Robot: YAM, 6 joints.
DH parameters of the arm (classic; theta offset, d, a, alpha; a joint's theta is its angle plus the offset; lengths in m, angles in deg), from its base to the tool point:
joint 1: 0 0.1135 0.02 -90
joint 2: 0 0 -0.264 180
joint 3: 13.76 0 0.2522 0
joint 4: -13.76 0 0.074 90
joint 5: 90 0 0 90
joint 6: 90 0.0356 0 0
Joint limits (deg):
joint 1: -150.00..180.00
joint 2: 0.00..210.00
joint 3: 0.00..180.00
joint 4: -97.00..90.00
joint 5: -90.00..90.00
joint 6: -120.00..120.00
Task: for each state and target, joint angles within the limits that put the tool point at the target. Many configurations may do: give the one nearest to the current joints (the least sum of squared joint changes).
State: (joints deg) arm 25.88 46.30 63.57 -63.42 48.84 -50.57
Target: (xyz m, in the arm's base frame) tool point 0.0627 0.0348 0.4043
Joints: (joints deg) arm 47.85 36.94 70.10 -64.18 40.52 -50.57
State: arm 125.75 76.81 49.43 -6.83 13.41 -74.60
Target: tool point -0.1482 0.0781 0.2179
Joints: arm 153.96 45.63 29.59 -26.83 8.27 -74.60
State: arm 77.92 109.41 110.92 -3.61 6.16 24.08
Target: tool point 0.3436 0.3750 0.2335
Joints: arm 48.07 123.65 99.83 -6.83 8.17 24.08
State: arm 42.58 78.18 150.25 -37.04 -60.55 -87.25
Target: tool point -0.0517 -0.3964 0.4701
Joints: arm 87.21 29.39 161.72 -55.92 -65.40 -87.25
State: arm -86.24 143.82 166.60 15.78 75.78 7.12
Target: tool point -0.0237 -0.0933 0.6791
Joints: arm -82.55 108.68 180.00 48.45 90.00 7.12
